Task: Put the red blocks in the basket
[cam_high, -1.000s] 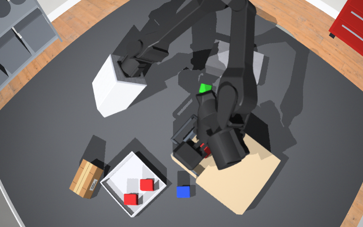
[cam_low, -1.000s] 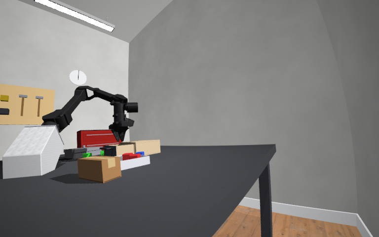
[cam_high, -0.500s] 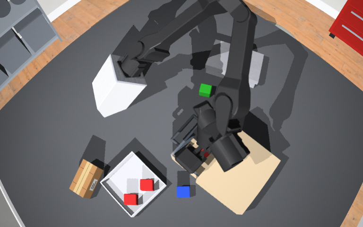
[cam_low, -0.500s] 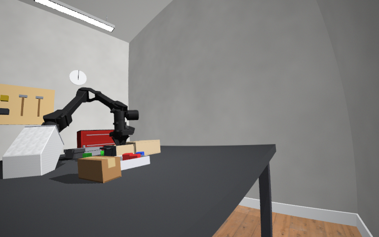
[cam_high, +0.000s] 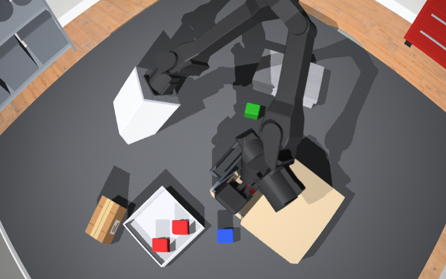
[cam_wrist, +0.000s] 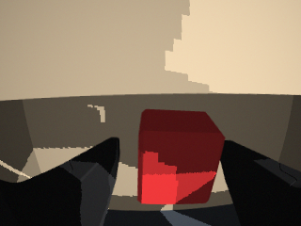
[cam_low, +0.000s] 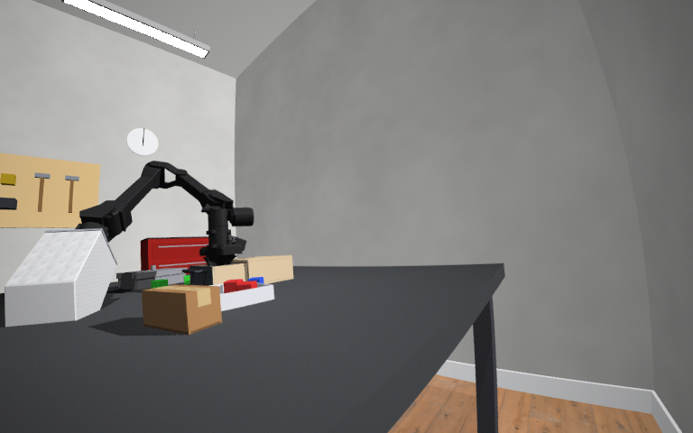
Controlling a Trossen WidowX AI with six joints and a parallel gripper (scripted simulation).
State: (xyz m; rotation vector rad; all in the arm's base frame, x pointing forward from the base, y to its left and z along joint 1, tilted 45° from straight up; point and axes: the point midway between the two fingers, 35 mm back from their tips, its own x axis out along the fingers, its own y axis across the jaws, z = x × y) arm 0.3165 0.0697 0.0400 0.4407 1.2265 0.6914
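Now: the white basket 24 cm to the right of my hand, 4 cm below it and 2 cm behind it. The rest, counted from my hand: knobbed lid 27 cm to the left, 20 cm behind; then blue block 12 cm to the right, 7 cm ahead, 4 cm below; then tan drawer unit 8 cm ahead, 3 cm to the left, 2 cm below.
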